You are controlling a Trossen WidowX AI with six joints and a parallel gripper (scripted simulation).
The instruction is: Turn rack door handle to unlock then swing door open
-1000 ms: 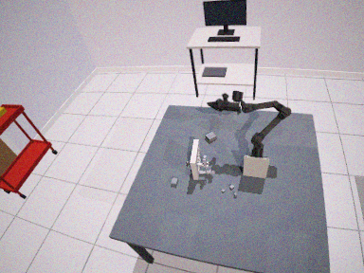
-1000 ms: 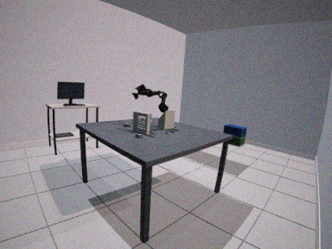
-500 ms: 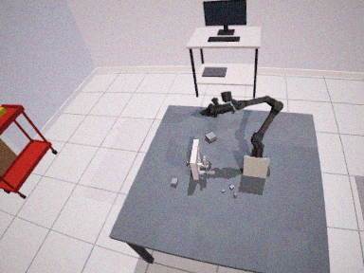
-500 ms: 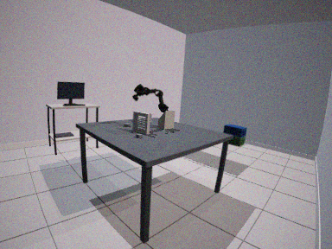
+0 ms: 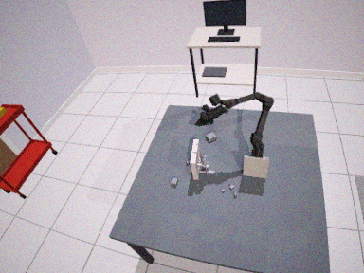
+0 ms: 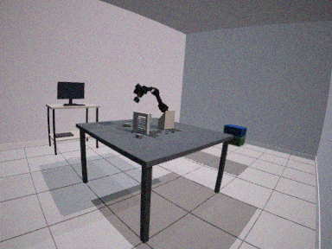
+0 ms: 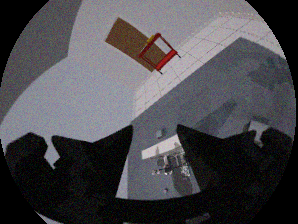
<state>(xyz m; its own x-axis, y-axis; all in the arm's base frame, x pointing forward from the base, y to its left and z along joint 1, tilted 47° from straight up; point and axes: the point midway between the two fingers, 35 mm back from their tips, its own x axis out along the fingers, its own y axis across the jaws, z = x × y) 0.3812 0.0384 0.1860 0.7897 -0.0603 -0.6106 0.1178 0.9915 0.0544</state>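
The metallic handle lies 70 mm behind my gripper tip, 150 mm to the left of it and 210 mm below it. Also, from my gripper tip: grey block (150 mm ahead, 250 mm to the left, 320 mm below).
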